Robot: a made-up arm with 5 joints. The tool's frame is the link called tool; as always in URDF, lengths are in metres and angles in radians. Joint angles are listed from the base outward.
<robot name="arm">
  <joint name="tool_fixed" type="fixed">
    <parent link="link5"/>
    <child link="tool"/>
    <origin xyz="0.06 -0.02 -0.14" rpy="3.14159 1.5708 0"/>
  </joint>
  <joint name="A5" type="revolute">
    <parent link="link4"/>
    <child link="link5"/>
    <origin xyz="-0.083 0.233 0.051" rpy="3.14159 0 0"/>
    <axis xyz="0 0 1"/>
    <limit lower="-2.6" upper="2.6"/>
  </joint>
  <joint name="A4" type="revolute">
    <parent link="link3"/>
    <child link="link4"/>
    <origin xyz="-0.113 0.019 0.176" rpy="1.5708 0 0"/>
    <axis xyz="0 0 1"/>
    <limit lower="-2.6" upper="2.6"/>
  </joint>
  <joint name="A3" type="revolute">
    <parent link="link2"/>
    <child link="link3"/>
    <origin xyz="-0.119 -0.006 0.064" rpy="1.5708 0 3.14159"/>
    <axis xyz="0 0 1"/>
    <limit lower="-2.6" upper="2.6"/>
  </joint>
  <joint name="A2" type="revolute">
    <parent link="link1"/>
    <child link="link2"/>
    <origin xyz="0.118 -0.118 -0.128" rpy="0 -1.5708 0"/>
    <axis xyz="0 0 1"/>
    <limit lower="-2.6" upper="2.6"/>
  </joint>
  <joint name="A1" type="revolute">
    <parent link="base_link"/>
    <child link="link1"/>
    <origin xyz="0 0 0.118" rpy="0 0 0"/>
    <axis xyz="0 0 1"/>
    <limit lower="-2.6" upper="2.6"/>
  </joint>
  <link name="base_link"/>
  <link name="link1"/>
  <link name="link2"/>
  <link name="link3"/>
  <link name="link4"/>
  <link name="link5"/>
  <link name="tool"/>
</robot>
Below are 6 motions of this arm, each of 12 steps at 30 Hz.
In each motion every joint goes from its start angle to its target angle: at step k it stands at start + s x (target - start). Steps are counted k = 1, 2, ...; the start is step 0. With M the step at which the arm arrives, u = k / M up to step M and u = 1 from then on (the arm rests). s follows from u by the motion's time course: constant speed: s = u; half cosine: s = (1 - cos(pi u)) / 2; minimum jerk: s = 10 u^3 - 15 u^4 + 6 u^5.
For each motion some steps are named. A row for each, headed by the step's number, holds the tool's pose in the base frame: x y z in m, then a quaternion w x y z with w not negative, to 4 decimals.
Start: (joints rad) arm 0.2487 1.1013 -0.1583 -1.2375 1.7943
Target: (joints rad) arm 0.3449 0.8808 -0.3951 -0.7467 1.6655
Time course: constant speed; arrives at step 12
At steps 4, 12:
4: 0.2192 0.0393 -0.3222 0.3295 0.9113 0.2032 0.1401
12: 0.1518 0.1531 -0.2801 0.0497 0.9390 0.3072 0.1467

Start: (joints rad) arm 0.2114 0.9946 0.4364 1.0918 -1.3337
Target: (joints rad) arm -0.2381 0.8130 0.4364 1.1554 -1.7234
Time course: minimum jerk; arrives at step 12
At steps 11, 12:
11: 0.4124 0.0531 -0.0127 0.4735 0.8249 -0.1568 -0.2659
12: 0.4125 0.0520 -0.0123 0.4719 0.8255 -0.1580 -0.2663

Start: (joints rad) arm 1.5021 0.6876 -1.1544 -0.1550 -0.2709
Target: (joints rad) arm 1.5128 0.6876 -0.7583 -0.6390 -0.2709
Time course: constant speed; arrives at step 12
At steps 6, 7, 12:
6: -0.2328 0.1376 -0.2491 0.5073 0.0464 -0.5628 0.6510
7: -0.2241 0.1505 -0.2537 0.5154 0.0244 -0.5676 0.6416
12: -0.1715 0.2046 -0.2793 0.5433 -0.0895 -0.5869 0.5936

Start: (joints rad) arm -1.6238 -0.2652 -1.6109 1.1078 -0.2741
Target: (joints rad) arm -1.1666 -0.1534 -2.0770 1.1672 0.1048
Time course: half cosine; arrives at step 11
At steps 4, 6, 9, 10, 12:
4: 0.1096 0.3420 0.0369 0.6038 -0.1237 -0.7869 -0.0315
6: 0.0711 0.3600 -0.0203 0.5941 -0.1503 -0.7901 0.0153
9: 0.0169 0.3662 -0.0919 0.5652 -0.1790 -0.8020 0.0735
10: 0.0075 0.3654 -0.1039 0.5585 -0.1831 -0.8048 0.0830
12: 0.0042 0.3649 -0.1080 0.5560 -0.1845 -0.8058 0.0863

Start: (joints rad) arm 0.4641 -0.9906 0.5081 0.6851 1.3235
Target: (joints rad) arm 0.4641 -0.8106 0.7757 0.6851 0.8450
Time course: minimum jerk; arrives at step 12
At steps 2, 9, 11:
2: 0.2920 0.1633 0.2367 0.8830 0.1288 0.2131 0.3978
9: 0.2664 0.2681 0.1852 0.8211 0.2033 0.3740 0.3803
11: 0.2633 0.2789 0.1777 0.8135 0.2107 0.3927 0.3738

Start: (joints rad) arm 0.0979 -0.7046 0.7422 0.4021 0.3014
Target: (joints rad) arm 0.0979 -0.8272 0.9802 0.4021 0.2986
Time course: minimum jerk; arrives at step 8
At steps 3, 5, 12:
3: 0.3107 0.2531 0.1784 0.8326 0.3562 0.3911 0.1640
5: 0.3113 0.2638 0.1757 0.8004 0.3679 0.4340 0.1889
12: 0.3100 0.2709 0.1750 0.7794 0.3739 0.4591 0.2050

